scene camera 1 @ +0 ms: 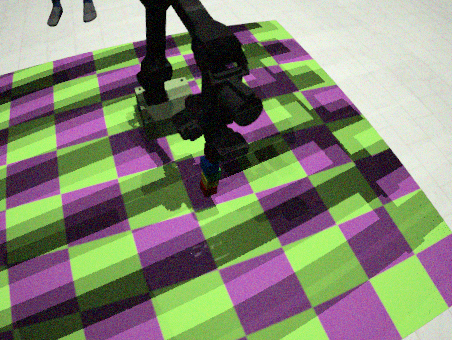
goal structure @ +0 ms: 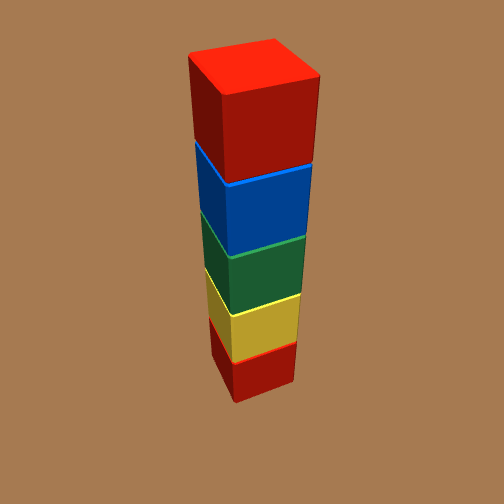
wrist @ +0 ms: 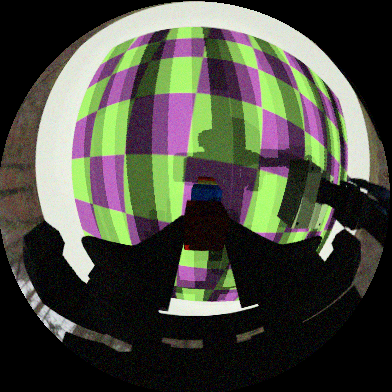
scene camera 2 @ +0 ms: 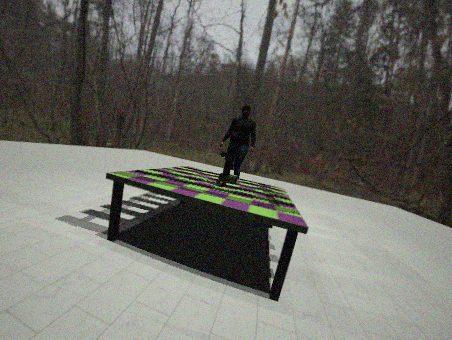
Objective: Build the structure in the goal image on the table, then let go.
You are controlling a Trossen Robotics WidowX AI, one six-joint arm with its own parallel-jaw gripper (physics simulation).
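Frame: origin at the arm's base, x ahead, y left, z up, level; millimetres.
Seen in the pictures: gripper, fingertip midpoint: (scene camera 1: 212, 152) (wrist: 203, 220) (scene camera 2: 227, 168); arm's base, origin of the base link: (scene camera 1: 155, 96) (wrist: 323, 190).
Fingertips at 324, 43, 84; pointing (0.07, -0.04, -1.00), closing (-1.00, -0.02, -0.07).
Note:
Offsets run from my fingertips to a thing's top centre, as dx, dy, dz. Level surfaces: height alone.
A small upright tower stands on the chequered table. Its blue block @[-2, -6, -25] (scene camera 1: 210, 163) (wrist: 206, 193) is on top, with a green block @[-5, +1, -58] (scene camera 1: 214, 173) below it, then a yellow block @[-6, -2, -91] (scene camera 1: 206, 181), and a red block @[-6, -5, -124] (scene camera 1: 209, 190) at the bottom. My gripper (scene camera 1: 226, 147) (wrist: 203, 220) is shut on a dark red block @[+0, +2, +22] (wrist: 205, 231) and holds it right above the tower. In the scene camera 1 view the held block is hidden or lost in the dark fingers, and I cannot tell whether it touches the blue block. The tower is too small to make out in the scene camera 2 view.
The arm's grey base plate (scene camera 1: 172, 107) (wrist: 302, 195) is on the table @[dz -156] (scene camera 1: 270, 300) (scene camera 2: 170, 191) behind the tower. A person (scene camera 2: 244, 132) stands beyond the table. Dark shadows fall across the table top.

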